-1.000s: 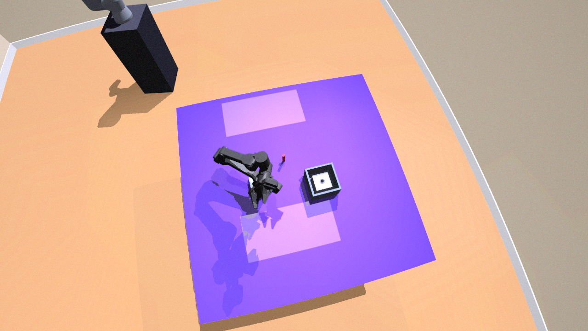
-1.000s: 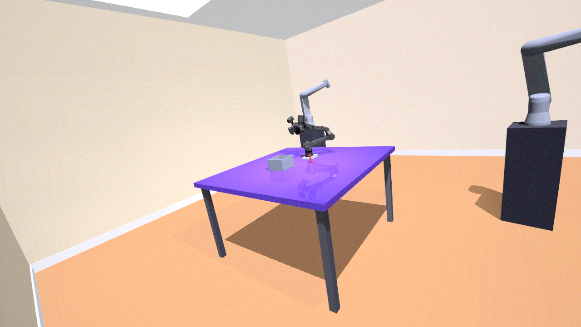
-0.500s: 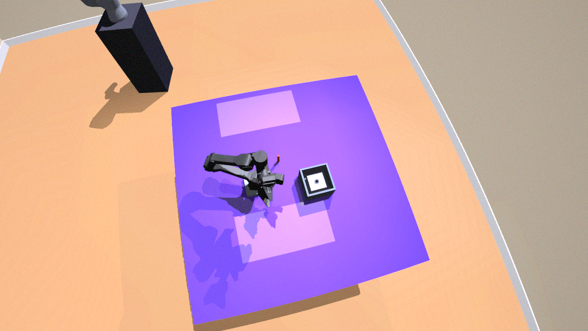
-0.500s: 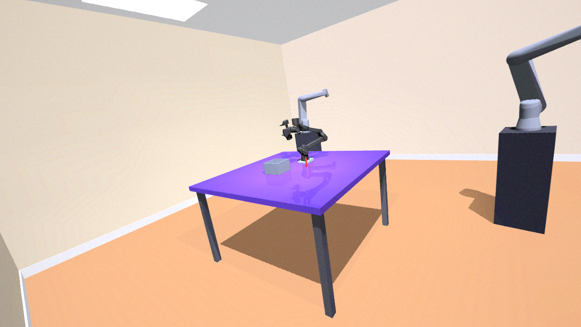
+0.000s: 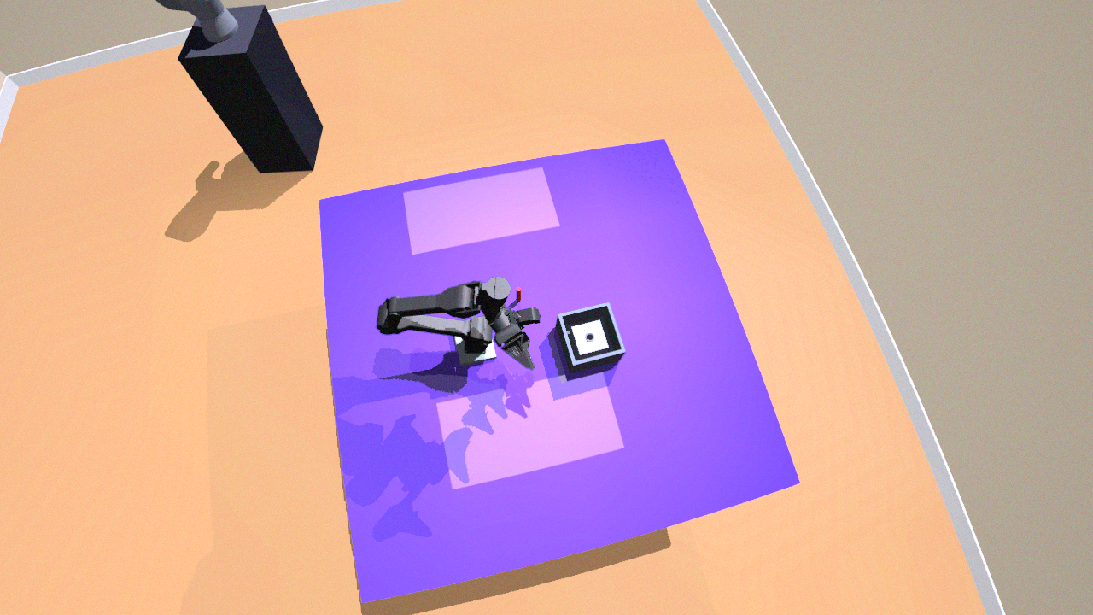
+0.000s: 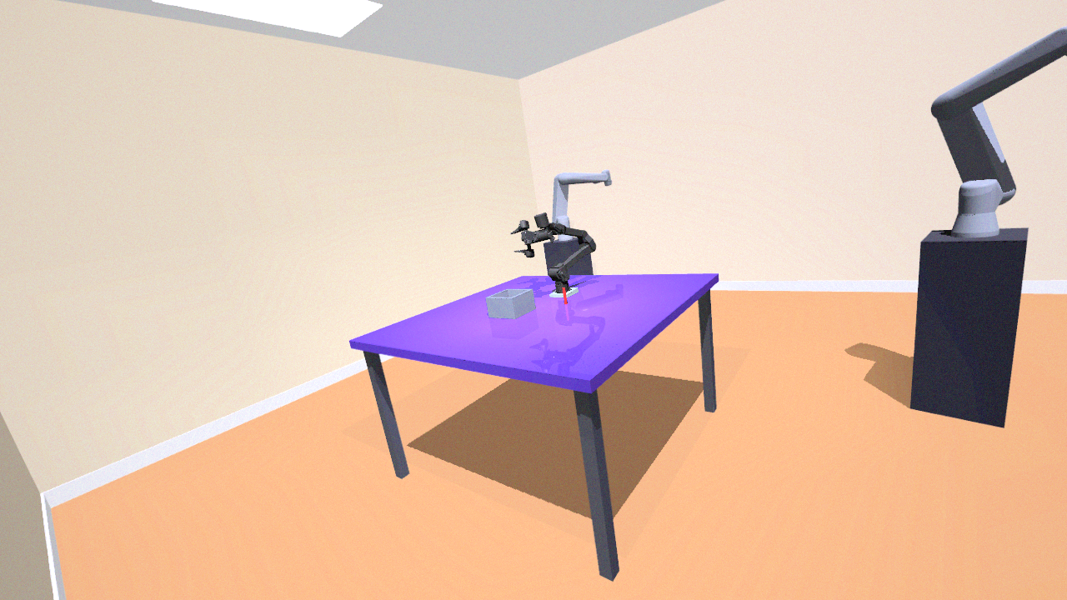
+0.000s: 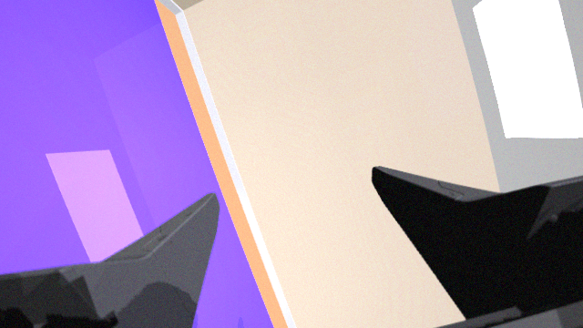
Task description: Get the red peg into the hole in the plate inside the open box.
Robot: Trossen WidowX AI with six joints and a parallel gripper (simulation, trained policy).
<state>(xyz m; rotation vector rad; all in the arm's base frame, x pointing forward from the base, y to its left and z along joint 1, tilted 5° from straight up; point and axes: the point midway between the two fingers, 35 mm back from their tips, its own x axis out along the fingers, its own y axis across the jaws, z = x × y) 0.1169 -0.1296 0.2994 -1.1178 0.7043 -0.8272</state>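
The red peg is 3 cm behind my gripper tip, 31 cm to the left of it and 27 cm below it. Round my gripper tip: grey box 18 cm ahead, 16 cm to the left, 28 cm below.
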